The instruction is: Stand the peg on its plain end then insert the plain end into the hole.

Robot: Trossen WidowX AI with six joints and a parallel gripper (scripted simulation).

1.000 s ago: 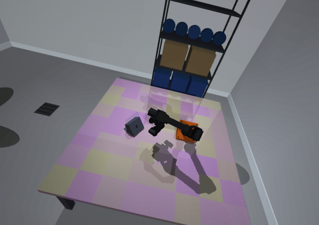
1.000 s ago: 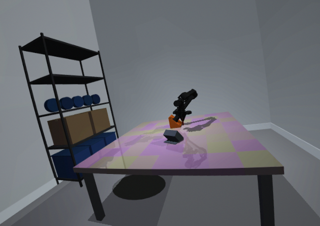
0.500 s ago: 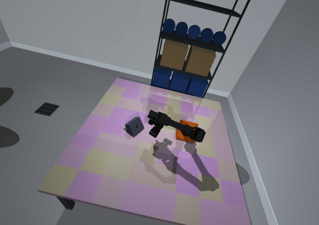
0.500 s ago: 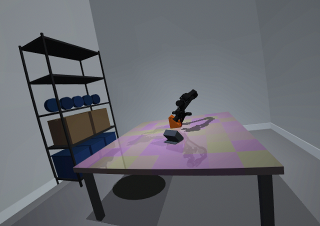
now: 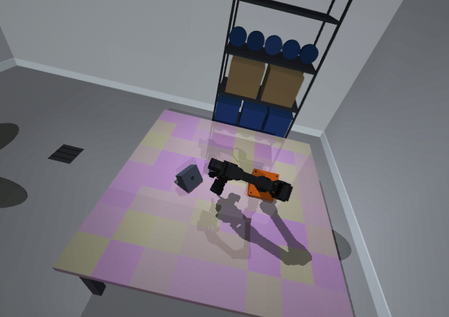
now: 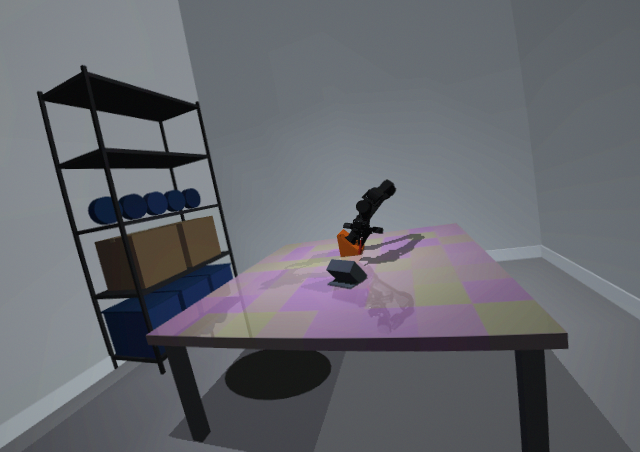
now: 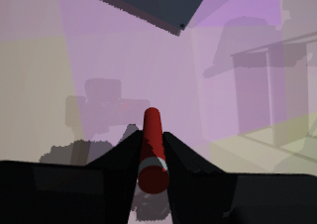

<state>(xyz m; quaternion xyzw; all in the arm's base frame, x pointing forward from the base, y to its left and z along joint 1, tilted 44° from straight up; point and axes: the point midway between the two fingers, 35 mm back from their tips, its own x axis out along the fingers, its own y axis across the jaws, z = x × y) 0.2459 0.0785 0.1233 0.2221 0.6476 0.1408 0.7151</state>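
Right now the sloped panel is 18 cm ahead of my gripper tip, 3 cm to the right of it and 7 cm below it. Also, from my gripper tip: red peg 2 cm above.
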